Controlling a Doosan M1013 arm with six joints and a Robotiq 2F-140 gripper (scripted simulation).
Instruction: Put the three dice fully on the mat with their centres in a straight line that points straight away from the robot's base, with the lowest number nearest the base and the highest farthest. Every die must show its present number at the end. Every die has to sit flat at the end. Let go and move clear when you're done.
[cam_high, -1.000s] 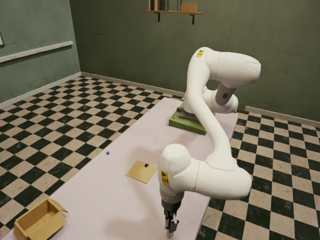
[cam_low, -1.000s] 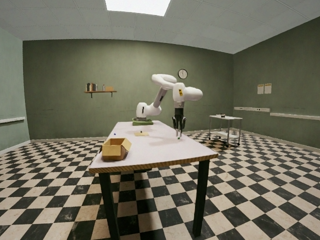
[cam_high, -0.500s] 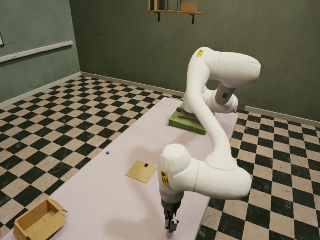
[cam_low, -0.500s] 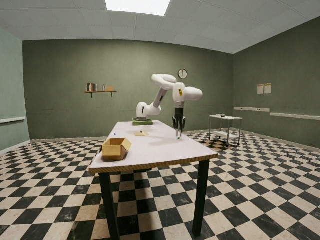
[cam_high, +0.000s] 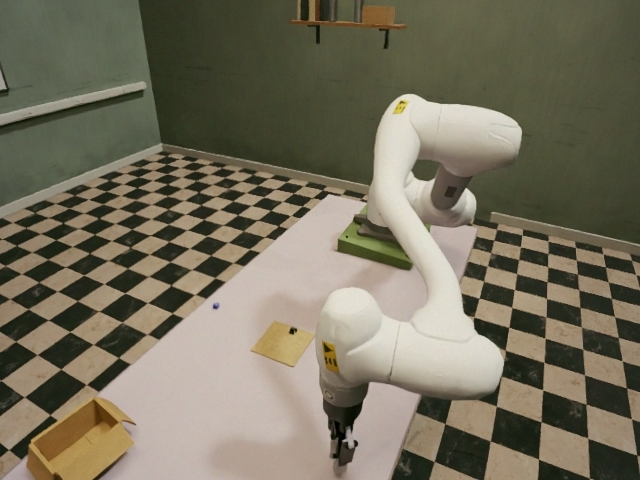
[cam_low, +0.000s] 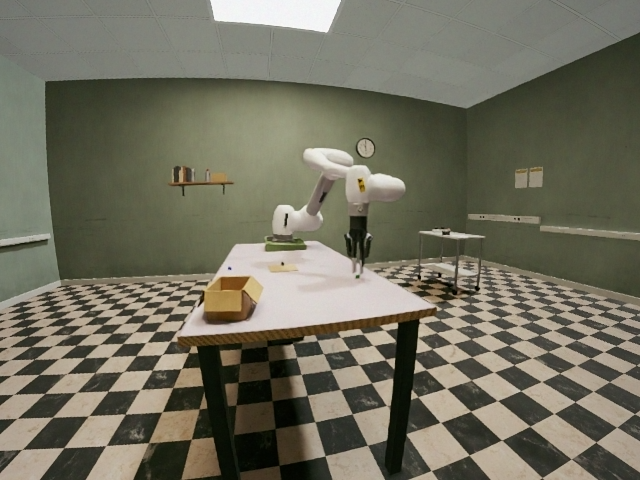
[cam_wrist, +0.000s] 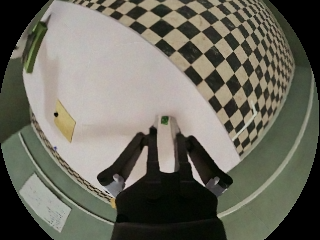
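The green die lies 50 mm below my hand. Round my hand: black die 350 mm behind, 260 mm to the right, 40 mm below; cardboard box 190 mm ahead, 530 mm to the right, 10 mm below; yellow mat 300 mm behind, 270 mm to the right, 50 mm below.
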